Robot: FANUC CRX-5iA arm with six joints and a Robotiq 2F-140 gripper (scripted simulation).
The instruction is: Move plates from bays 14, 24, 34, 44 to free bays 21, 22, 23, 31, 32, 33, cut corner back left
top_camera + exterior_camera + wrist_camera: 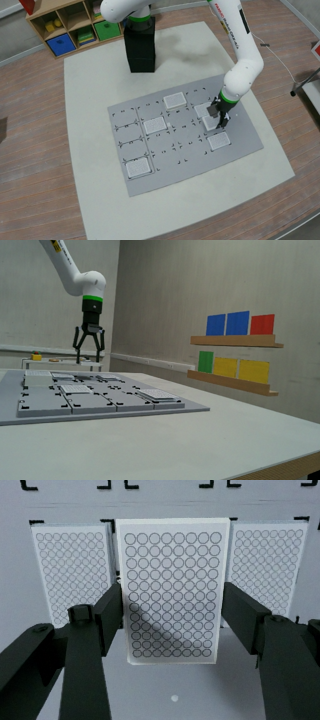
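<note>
Right now my hand is 10 cm short of the sealed plate, 2 cm to the right of it and 9 cm above it. Also, from my hand: sealed deep-well block 18 cm behind, 21 cm to the right, 8 cm below.
</note>
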